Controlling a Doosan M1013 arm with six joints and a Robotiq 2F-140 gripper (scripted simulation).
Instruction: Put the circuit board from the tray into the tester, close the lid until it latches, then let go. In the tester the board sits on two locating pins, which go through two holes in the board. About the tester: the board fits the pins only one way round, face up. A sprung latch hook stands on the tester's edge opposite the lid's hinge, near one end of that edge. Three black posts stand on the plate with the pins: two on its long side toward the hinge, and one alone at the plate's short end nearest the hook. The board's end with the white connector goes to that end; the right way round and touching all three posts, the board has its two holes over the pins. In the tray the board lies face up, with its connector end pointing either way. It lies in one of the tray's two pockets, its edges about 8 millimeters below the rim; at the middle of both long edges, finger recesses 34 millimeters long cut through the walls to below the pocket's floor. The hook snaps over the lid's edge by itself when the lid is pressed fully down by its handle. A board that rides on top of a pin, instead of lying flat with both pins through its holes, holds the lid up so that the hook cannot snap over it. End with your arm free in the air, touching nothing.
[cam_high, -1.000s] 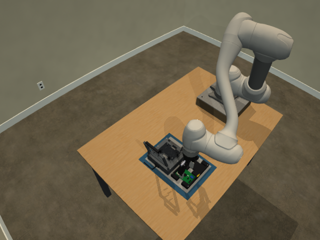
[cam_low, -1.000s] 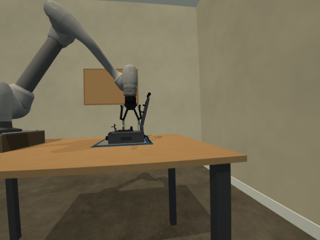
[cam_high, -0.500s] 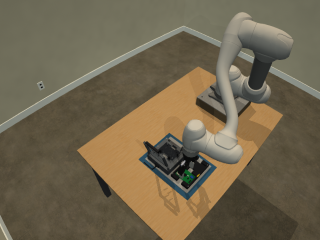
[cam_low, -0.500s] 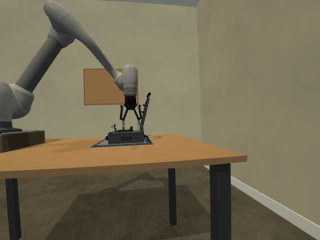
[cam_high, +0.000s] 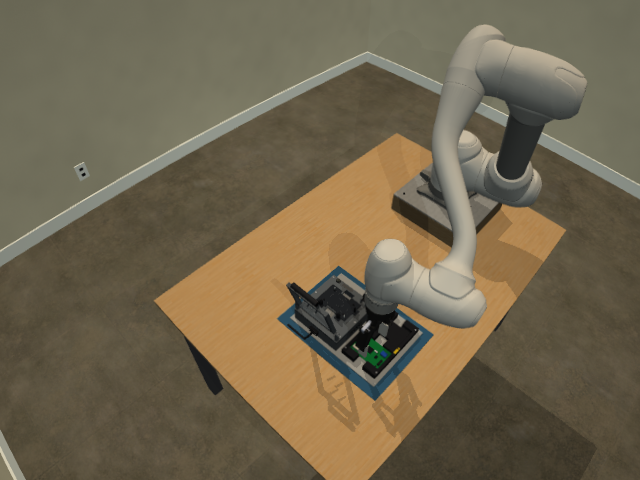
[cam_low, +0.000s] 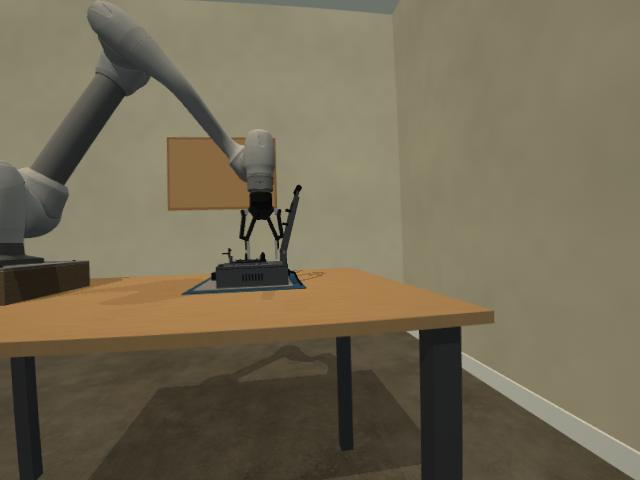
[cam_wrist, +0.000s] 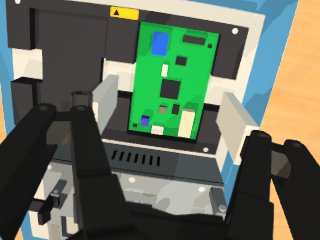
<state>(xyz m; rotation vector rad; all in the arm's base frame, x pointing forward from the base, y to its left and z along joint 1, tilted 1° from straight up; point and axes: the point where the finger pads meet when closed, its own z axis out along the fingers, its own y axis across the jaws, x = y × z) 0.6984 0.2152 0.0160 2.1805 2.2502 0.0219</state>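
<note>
Now: the green circuit board 70 mm below my hand. Round my hand: tester (130 mm to the right, 30 mm above); then latch hook (100 mm behind, 120 mm to the right); then tester lid (90 mm ahead, 170 mm to the right, 100 mm above).
</note>
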